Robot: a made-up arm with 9 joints. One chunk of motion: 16 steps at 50 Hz.
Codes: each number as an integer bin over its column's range. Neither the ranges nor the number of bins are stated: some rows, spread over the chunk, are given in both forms.
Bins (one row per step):
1: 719 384 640 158 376 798 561 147 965
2: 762 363 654 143 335 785 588 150 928
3: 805 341 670 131 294 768 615 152 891
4: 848 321 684 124 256 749 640 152 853
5: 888 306 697 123 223 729 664 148 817
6: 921 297 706 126 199 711 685 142 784
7: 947 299 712 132 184 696 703 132 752
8: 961 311 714 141 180 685 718 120 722
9: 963 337 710 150 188 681 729 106 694
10: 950 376 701 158 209 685 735 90 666
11: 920 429 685 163 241 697 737 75 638
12: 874 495 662 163 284 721 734 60 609
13: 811 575 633 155 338 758 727 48 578
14: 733 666 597 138 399 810 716 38 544
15: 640 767 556 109 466 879 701 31 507
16: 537 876 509 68 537 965 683 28 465
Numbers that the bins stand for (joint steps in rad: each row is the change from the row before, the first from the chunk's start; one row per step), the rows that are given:
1: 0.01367 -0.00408 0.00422 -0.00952 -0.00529 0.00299 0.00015 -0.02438 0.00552
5: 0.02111 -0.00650 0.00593 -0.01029 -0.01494 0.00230 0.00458 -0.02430 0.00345
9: 0.02441 -0.00554 0.00632 -0.00970 -0.01714 0.00182 0.00738 -0.02762 0.00173
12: 0.02049 -0.00064 0.00488 -0.00941 -0.01109 0.00222 0.00759 -0.03126 0.00053
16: 0.00565 0.01118 0.00029 -0.01150 0.00486 0.00466 0.00540 -0.03379 -0.00148
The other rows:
2: 0.01556 -0.00474 0.00464 -0.00985 -0.00787 0.00286 0.00131 -0.02414 0.00501
3: 0.01746 -0.00542 0.00512 -0.01012 -0.01046 0.00269 0.00247 -0.02398 0.00449
4: 0.01935 -0.00604 0.00554 -0.01027 -0.01286 0.00250 0.00355 -0.02398 0.00395
6: 0.02256 -0.00678 0.00620 -0.01023 -0.01645 0.00212 0.00548 -0.02477 0.00299
7: 0.02371 -0.00672 0.00638 -0.01009 -0.01740 0.00197 0.00626 -0.02556 0.00254
8: 0.02433 -0.00635 0.00644 -0.00989 -0.01765 0.00186 0.00690 -0.02651 0.00212
10: 0.02384 -0.00433 0.00605 -0.00952 -0.01582 0.00186 0.00764 -0.02888 0.00133
11: 0.02252 -0.00269 0.00557 -0.00941 -0.01380 0.00198 0.00772 -0.03007 0.00094
13: 0.01772 0.00184 0.00401 -0.00959 -0.00768 0.00259 0.00729 -0.03220 0.00010
14: 0.01428 0.00467 0.00293 -0.00996 -0.00384 0.00311 0.00682 -0.03299 -0.00038
15: 0.01019 0.00780 0.00170 -0.01060 0.00039 0.00380 0.00617 -0.03355 -0.00089

